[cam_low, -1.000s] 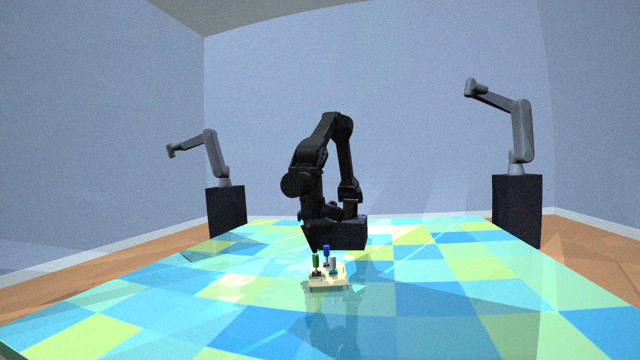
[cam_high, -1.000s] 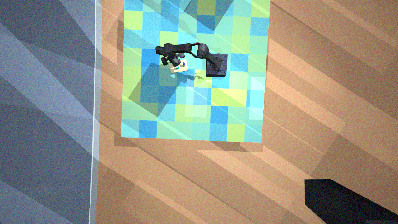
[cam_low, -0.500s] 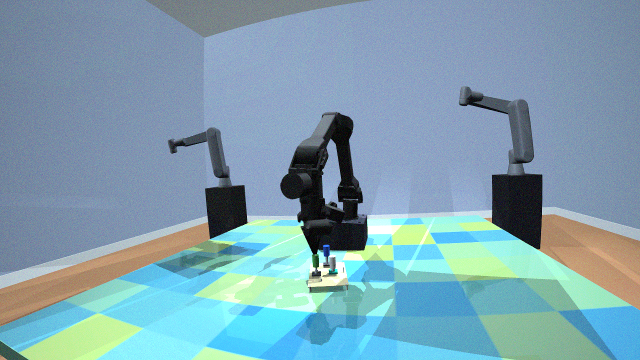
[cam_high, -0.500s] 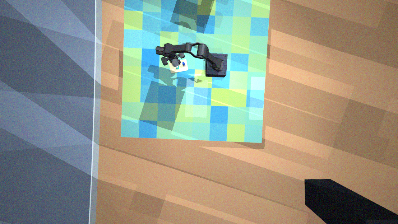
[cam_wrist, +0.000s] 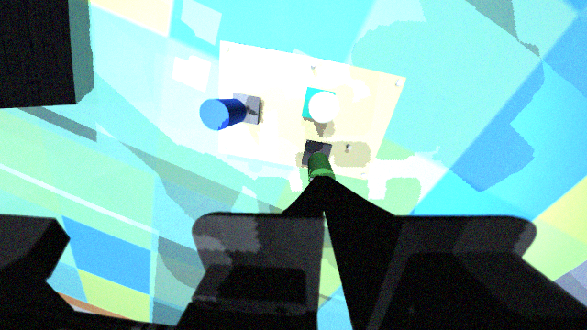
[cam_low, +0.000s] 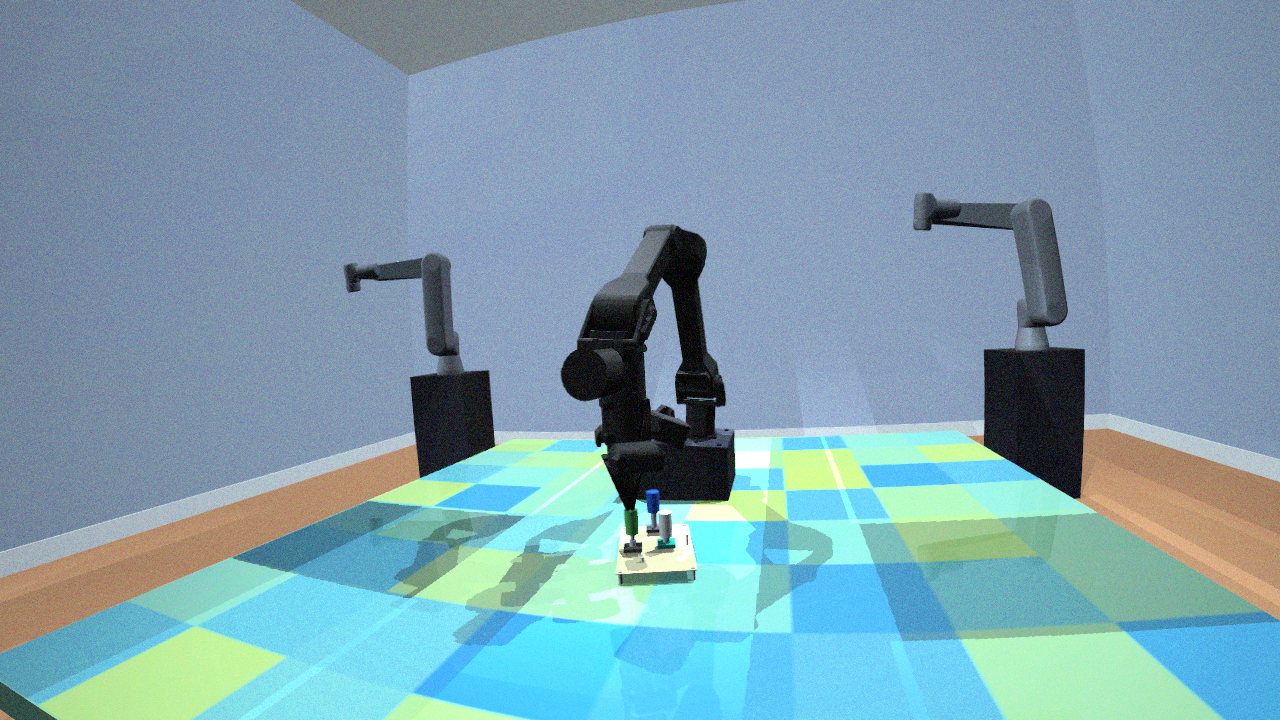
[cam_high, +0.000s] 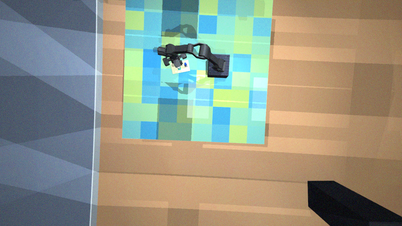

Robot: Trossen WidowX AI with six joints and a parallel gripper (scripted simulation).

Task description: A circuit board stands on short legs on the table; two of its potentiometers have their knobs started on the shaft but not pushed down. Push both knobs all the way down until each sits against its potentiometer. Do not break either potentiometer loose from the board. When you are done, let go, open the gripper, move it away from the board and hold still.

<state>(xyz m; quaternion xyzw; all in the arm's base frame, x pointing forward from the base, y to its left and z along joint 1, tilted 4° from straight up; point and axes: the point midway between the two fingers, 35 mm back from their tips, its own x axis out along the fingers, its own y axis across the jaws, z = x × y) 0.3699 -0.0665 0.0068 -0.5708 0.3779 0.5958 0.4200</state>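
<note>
Now: the green knob 10 mm below my gripper tip. From my gripper tip the other things lie so: grey knob 20 mm behind, 40 mm to the left, 20 mm below; teal potentiometer 20 mm behind, 40 mm to the left, 30 mm below.
</note>
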